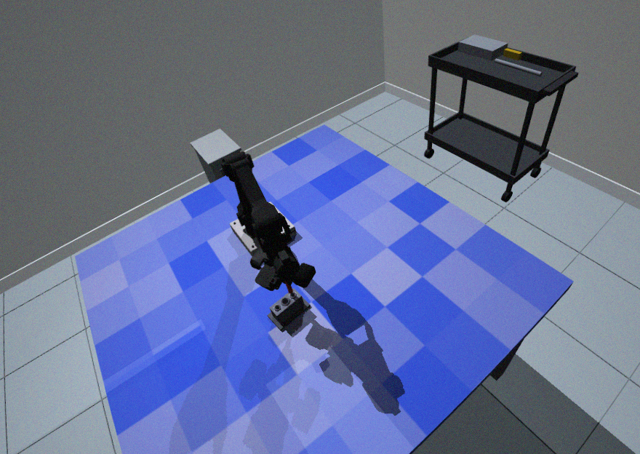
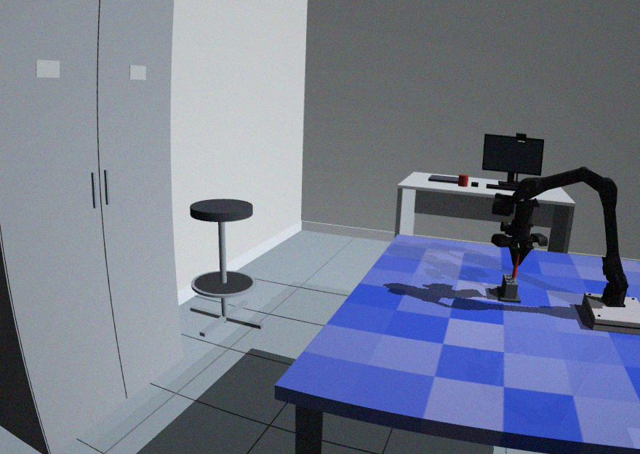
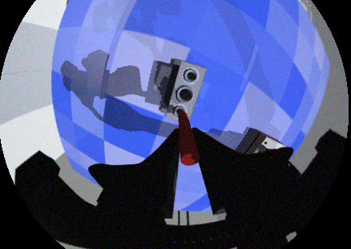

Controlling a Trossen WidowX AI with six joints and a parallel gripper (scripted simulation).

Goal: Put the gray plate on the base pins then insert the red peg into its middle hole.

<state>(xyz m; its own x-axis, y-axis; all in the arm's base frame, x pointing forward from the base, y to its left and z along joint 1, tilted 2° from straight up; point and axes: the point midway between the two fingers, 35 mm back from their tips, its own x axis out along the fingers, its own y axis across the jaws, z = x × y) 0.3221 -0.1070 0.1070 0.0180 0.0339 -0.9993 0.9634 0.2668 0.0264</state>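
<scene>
Right now the gray plate is 30 mm to the right of my gripper tip and 70 mm below it. From my gripper tip the other things lie so: gray base 30 mm to the right, 110 mm below; then red peg right at my gripper tip.
</scene>
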